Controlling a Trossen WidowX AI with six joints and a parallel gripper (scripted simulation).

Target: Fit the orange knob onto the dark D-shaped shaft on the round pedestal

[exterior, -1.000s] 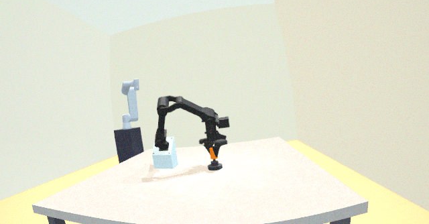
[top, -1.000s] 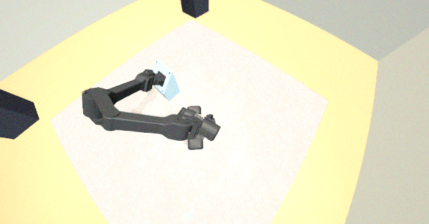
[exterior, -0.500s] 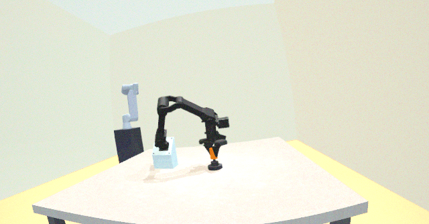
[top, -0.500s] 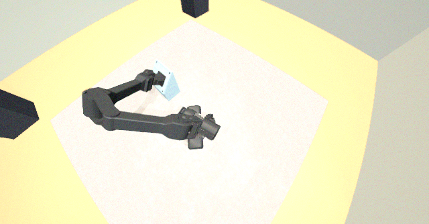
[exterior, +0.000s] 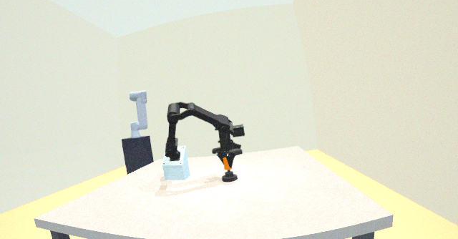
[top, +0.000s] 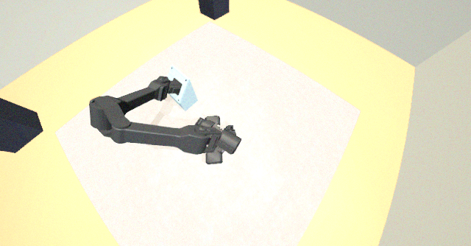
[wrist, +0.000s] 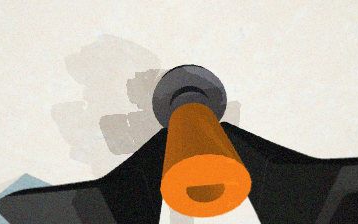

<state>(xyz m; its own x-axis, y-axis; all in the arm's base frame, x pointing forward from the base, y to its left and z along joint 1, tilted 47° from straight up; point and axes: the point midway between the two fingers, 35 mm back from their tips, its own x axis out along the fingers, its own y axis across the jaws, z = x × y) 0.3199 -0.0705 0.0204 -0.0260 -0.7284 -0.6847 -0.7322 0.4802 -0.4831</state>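
My gripper tip is now 20 mm below the orange knob. The rest, counted from my gripper tip: pedestal with shaft: 40 mm below.
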